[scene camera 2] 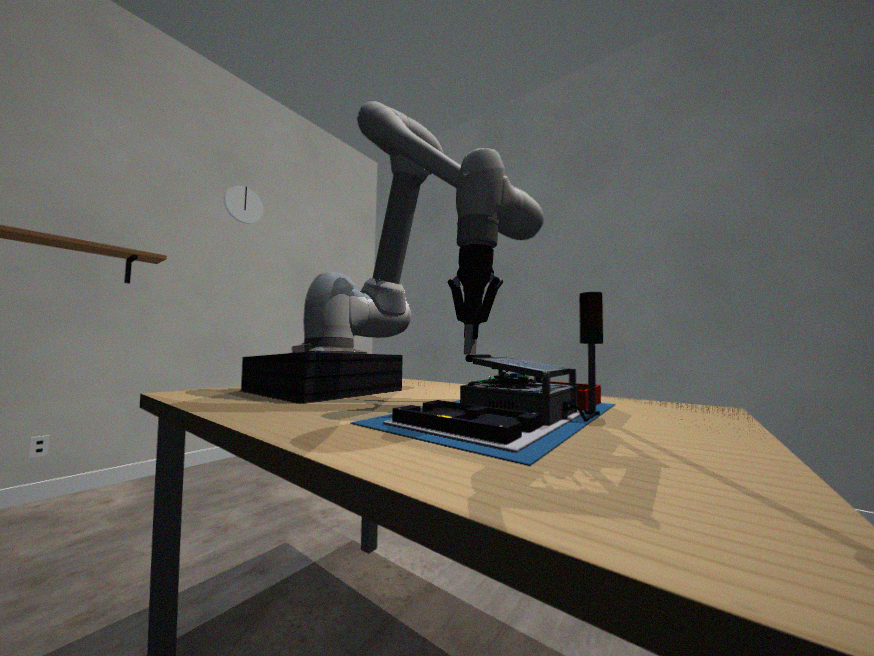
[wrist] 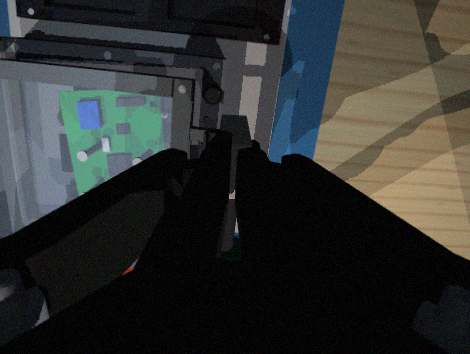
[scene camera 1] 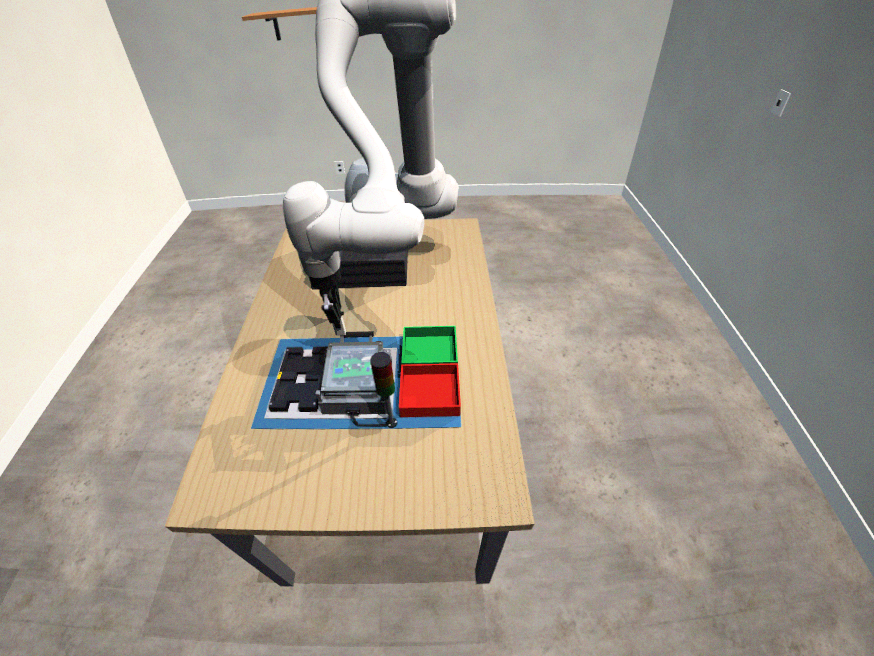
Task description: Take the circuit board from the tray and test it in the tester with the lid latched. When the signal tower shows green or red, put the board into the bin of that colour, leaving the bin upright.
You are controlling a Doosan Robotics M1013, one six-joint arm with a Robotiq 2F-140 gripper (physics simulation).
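Frame: origin at the arm's base, x right, y ahead, z up, level; millimetres.
Where they show: gripper, fingertip midpoint: (scene camera 2: 469,354) (wrist: 233,135) (scene camera 1: 341,333).
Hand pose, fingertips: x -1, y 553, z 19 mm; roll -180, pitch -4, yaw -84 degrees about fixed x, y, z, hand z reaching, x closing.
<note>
Each offset is from my fingertips to the centre of the thing. "*": to the spot under its first point. Level surfaces: height alone.
The circuit board (scene camera 1: 350,367) (wrist: 117,135) lies in the tester (scene camera 1: 352,407) (scene camera 2: 518,399), seen through the clear lid @(dx -48, dy +101, dz -18 mm) (scene camera 1: 331,360) (scene camera 2: 525,364) (wrist: 40,150). The lid is tilted, with its handle side raised above the tester body. My gripper (scene camera 1: 342,333) (scene camera 2: 469,350) (wrist: 233,135) is shut and empty, its fingertips at the handle bar @(* dx -52, dy +1, dz -3 mm) (scene camera 1: 359,334); I cannot tell if they touch it. The black tray @(* dx +132, dy +137, dz -105 mm) (scene camera 1: 292,394) (scene camera 2: 458,426) lies beside the tester. The signal tower @(* dx -156, dy +231, dz +111 mm) (scene camera 1: 381,374) (scene camera 2: 590,317) shows no clearly lit lamp. The green bin @(dx -242, dy -36, dz -98 mm) (scene camera 1: 429,346) and red bin @(dx -249, dy +114, dz -98 mm) (scene camera 1: 429,390) stand upright.
The signal tower's thin pole stands at the tester's front corner, close to the red bin. The tester, tray and bins stand on a blue mat @(dz -121 mm) (scene camera 1: 268,422) (scene camera 2: 536,451) on the wooden table @(dz -123 mm) (scene camera 1: 352,487) (scene camera 2: 705,480). The arm's dark base block (scene camera 2: 317,375) stands behind.
</note>
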